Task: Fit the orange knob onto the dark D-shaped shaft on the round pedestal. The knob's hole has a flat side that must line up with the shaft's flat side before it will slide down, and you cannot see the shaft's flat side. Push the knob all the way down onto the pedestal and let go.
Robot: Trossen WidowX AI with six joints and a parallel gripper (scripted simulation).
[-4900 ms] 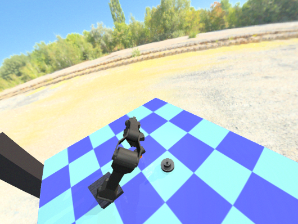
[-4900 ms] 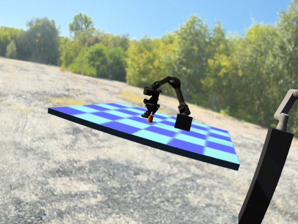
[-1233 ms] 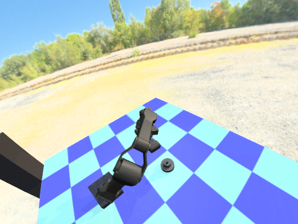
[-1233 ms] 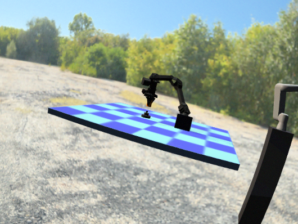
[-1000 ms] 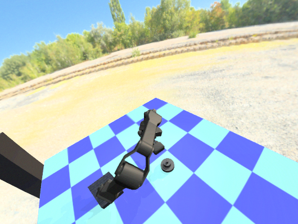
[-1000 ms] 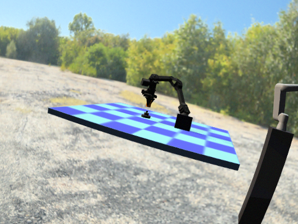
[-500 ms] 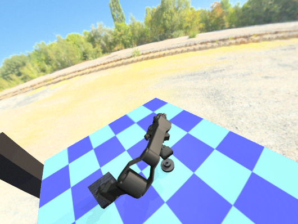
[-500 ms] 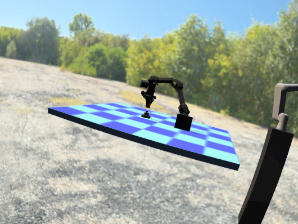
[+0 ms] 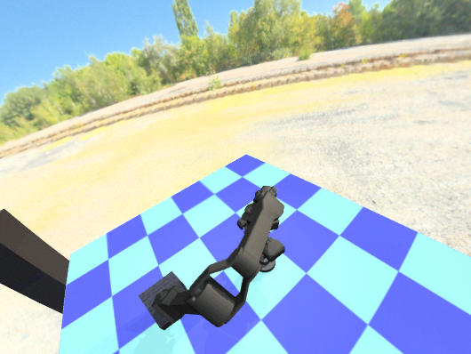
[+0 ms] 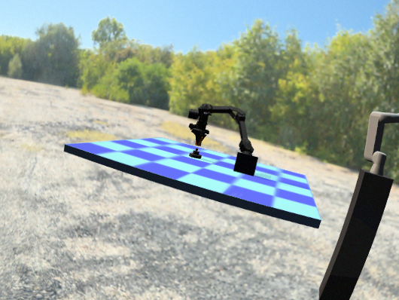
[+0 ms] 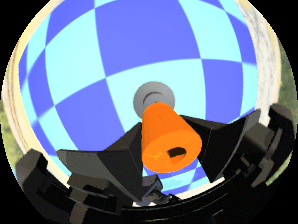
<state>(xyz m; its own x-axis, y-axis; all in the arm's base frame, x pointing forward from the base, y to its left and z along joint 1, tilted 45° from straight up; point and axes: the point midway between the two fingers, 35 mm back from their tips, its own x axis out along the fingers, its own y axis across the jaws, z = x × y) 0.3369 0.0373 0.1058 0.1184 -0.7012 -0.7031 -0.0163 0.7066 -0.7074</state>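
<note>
My gripper tip is 60 mm above the pedestal. The rest, counted from my gripper tip: orange knob 20 mm above.
</note>
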